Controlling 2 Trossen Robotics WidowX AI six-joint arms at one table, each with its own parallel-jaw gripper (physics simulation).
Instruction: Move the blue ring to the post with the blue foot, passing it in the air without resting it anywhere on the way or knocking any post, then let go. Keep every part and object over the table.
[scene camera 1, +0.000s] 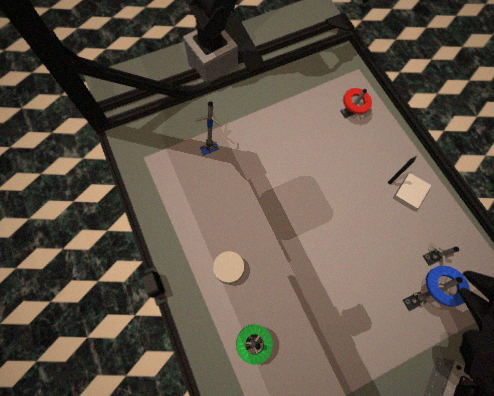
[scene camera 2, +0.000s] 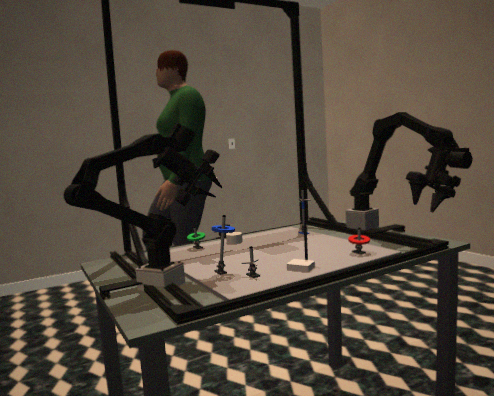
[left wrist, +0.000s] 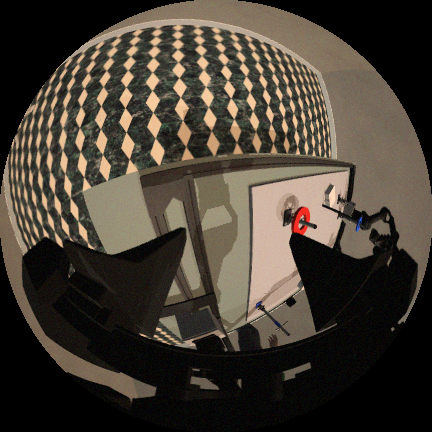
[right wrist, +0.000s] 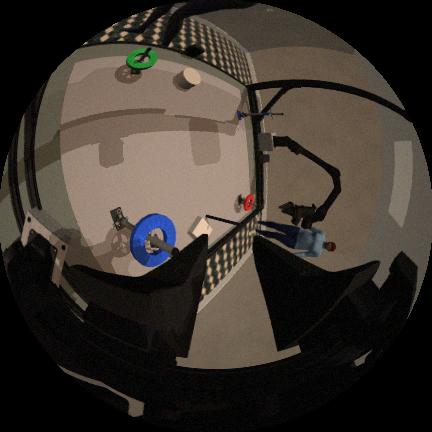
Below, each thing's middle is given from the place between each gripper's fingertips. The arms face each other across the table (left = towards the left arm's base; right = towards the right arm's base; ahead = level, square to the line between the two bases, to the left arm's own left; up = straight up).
Labels:
The pale square block (scene camera 1: 412, 191) is 140 mm behind my left hand, 450 mm to the right of it and 120 mm below it. From my left hand the other things lie so: cream disc (scene camera 1: 228, 267) (600 mm behind, 380 mm to the right, 120 mm below); blue ring (scene camera 1: 434, 274) (290 mm behind, 630 mm to the right).
The blue ring lies 11 cm below my right hand, 3 cm ahead of it and 2 cm to the right of it. Round my right hand: pale square block: 23 cm below, 18 cm ahead, 16 cm to the left; cream disc: 27 cm behind, 23 cm to the left, 23 cm below.

